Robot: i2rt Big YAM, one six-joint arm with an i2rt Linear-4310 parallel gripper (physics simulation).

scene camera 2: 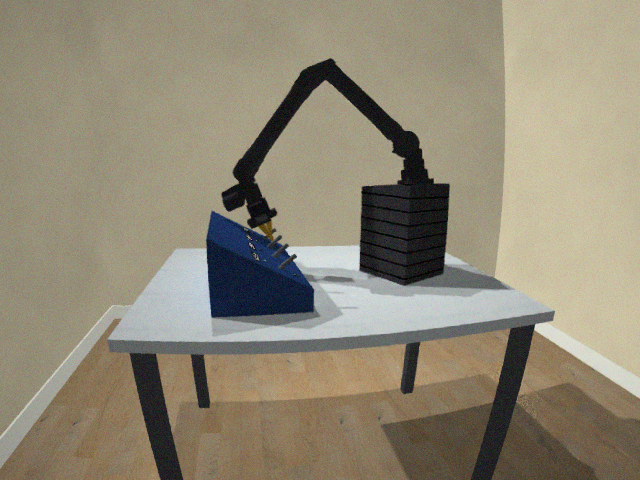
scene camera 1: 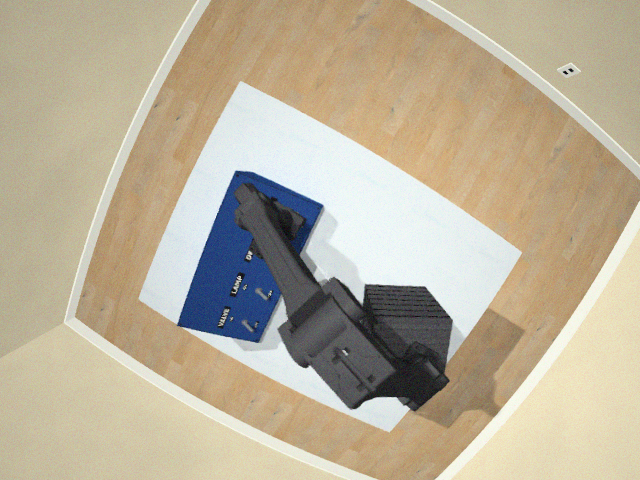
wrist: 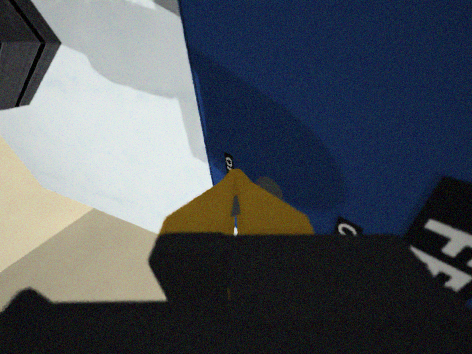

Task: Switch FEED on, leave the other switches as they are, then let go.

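Seen in the pictures: gripper, fingertip midpoint: (scene camera 1: 299, 223) (wrist: 235, 176); arm's base, origin of the base link: (scene camera 2: 415, 184).
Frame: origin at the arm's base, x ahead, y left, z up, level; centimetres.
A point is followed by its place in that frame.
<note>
A blue sloped switch panel (scene camera 1: 209, 273) {x 59.4, y 10.2, z -12.4 cm} (scene camera 2: 253, 291) {x 51.0, y 29.7, z -23.2 cm} (wrist: 310, 60) {x 47.8, y -6.7, z -19.2 cm} stands on the table. My gripper (scene camera 2: 271, 238) {x 44.1, y -13.8, z -20.8 cm} (wrist: 235, 176) {x 44.1, y -13.8, z -20.8 cm} is shut and empty, its yellow tips low at the panel's far switch end; the arm hides them in scene camera 1. At the FEED switch, a dim grey round part (wrist: 270, 186) {x 46.9, y -13.0, z -19.6 cm} shows just behind the fingers in the wrist view. The FEED lever is mostly hidden, so I cannot tell its position or whether I touch it. The VALVE lever (scene camera 1: 248, 326) {x 42.3, y 21.6, z -17.7 cm} (scene camera 2: 287, 261) {x 42.4, y 22.5, z -18.1 cm} and LAMP lever (scene camera 1: 262, 293) {x 43.4, y 9.5, z -18.0 cm} (scene camera 2: 280, 250) {x 43.3, y 10.5, z -18.1 cm} lean toward the low edge. The DRIVE lever (scene camera 2: 275, 240) {x 44.0, y -1.4, z -17.8 cm} stands nearest the tips.
The white table (scene camera 1: 392, 206) {x 21.8, y -31.9, z -29.5 cm} (scene camera 2: 361, 310) {x 24.8, y 29.0, z -29.4 cm} carries the panel and a dark ribbed pedestal (scene camera 1: 423, 320) {x 4.9, y -11.5, z -1.6 cm} (scene camera 2: 403, 232) {x 7.7, y 10.7, z -13.5 cm} under the arm's base. My forearm (scene camera 1: 279, 258) {x 43.1, y -14.8, z 23.6 cm} (scene camera 2: 273, 129) {x 44.4, y -11.6, z 16.7 cm} crosses over the panel. Part of the pedestal also shows at the wrist view's upper left.
</note>
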